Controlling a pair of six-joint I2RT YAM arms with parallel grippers.
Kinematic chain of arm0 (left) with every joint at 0, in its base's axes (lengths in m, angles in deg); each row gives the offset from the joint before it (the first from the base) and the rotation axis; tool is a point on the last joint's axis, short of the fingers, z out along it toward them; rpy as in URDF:
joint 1: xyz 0 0 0.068 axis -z
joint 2: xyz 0.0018 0.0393 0.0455 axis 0.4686 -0.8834 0
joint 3: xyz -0.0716 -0.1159 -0.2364 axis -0.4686 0.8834 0
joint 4: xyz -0.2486 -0.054 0.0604 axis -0.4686 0.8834 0
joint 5: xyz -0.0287 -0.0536 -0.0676 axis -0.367 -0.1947 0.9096
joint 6: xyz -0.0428 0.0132 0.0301 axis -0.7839 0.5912 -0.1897
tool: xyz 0 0 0 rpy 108.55 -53.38 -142.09
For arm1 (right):
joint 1: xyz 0 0 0.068 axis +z
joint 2: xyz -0.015 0.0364 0.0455 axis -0.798 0.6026 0
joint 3: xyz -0.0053 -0.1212 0.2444 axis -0.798 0.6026 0
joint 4: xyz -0.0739 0.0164 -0.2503 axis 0.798 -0.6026 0
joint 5: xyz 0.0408 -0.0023 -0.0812 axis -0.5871 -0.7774 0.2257
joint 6: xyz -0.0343 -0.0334 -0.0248 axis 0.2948 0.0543 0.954
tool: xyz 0 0 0 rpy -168.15 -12.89 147.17
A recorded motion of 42 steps. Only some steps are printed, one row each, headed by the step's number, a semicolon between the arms.
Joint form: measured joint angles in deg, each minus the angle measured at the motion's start. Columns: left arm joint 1, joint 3, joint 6, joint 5, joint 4, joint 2; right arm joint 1, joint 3, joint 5, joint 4, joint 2, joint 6.
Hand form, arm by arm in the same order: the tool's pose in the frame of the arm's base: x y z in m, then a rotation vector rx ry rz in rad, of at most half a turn. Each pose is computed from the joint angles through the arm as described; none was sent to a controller.
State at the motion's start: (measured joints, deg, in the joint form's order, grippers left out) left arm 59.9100 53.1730 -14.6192 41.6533 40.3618 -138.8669; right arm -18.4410 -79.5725 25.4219 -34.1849 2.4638 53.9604
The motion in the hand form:
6: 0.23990 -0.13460 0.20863 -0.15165 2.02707 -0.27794; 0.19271 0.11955 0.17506 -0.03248 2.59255 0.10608
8: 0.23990 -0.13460 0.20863 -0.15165 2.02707 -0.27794; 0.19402 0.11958 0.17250 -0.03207 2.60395 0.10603
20: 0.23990 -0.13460 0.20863 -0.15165 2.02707 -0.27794; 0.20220 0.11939 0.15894 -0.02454 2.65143 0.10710
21: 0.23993 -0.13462 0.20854 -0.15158 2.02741 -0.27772; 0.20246 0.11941 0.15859 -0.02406 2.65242 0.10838
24: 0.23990 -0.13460 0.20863 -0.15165 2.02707 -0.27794; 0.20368 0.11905 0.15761 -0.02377 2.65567 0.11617
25: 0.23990 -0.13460 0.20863 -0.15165 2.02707 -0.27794; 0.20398 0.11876 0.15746 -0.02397 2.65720 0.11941
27: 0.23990 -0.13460 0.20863 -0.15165 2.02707 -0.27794; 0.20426 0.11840 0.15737 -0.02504 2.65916 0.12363
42: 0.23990 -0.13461 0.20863 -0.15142 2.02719 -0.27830; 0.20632 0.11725 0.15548 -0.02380 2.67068 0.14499
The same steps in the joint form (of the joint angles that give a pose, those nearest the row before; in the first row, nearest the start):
6: 0.00 0.00 0.00 0.00 0.00 0.00; -0.72 0.00 -1.03 1.48 2.12 0.11
8: 0.00 0.00 0.00 0.00 0.00 0.00; -0.96 0.00 -1.44 1.68 2.86 0.15
20: 0.00 0.00 0.00 0.00 0.00 0.00; -2.38 0.00 -3.32 3.54 6.93 0.53
21: 0.00 0.00 0.00 0.00 0.00 -0.02; -2.43 0.00 -3.41 3.63 7.04 0.52
24: 0.00 0.00 0.00 0.00 0.00 0.00; -2.73 0.00 -3.91 3.98 7.37 0.70
25: 0.00 0.00 0.00 0.00 0.00 0.00; -2.86 0.00 -4.13 4.02 7.41 0.79
27: 0.00 0.00 0.00 0.00 0.00 0.00; -3.01 0.00 -4.41 4.04 7.43 0.92
42: 0.00 0.00 0.00 0.02 0.00 0.00; -3.72 0.00 -5.79 4.48 8.00 1.22

